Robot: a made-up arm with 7 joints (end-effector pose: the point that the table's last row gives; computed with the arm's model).
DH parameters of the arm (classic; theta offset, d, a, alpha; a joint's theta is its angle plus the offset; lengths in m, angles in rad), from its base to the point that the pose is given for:
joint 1: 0 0.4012 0 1.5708
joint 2: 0 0.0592 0 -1.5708
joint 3: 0 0.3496 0.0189 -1.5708
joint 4: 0 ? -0.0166 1.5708
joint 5: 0 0.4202 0 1.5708
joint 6: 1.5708 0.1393 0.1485 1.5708
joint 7: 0 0.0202 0 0
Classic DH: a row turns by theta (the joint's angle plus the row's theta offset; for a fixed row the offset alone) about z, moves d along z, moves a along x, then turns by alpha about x.
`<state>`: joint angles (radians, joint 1 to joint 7).
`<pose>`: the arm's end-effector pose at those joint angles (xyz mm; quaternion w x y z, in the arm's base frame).
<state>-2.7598 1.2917 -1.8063 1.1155 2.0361 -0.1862 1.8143</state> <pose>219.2 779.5 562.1 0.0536 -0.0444 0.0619 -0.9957</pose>
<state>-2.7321 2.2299 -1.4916 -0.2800 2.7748 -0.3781 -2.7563</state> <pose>787.3 206.7 20.5 0.0574 0.0429 -0.4557 0.8872</pose>
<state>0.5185 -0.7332 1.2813 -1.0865 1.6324 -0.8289 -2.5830</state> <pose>400.2 -194.3 1099.0 0.1782 -0.6881 0.1089 0.6949</pose>
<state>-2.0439 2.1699 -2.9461 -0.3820 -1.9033 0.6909 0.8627</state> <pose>240.4 836.8 212.6 0.2814 0.5989 0.3863 0.6425</pose>
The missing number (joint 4, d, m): 0.0492
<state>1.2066 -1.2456 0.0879 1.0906 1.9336 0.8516 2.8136</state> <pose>223.3 576.3 21.0 0.2592 -0.0402 -0.8050 -0.5321</pose>
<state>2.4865 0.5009 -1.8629 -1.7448 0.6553 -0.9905 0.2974</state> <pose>-190.5 -361.7 863.2 0.3341 -0.4511 -0.1419 -0.8153</pose>
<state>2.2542 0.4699 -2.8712 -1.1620 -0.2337 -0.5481 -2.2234</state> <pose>-188.4 -33.0 1124.3 0.7376 0.5679 0.3441 0.1223</pose>
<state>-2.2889 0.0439 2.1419 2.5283 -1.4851 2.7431 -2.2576</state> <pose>293.2 110.8 593.9 0.4520 -0.3398 0.7353 0.3736</pose>
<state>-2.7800 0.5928 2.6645 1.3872 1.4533 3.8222 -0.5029</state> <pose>408.0 160.2 436.7 0.5166 -0.0496 -0.5014 0.6923</pose>
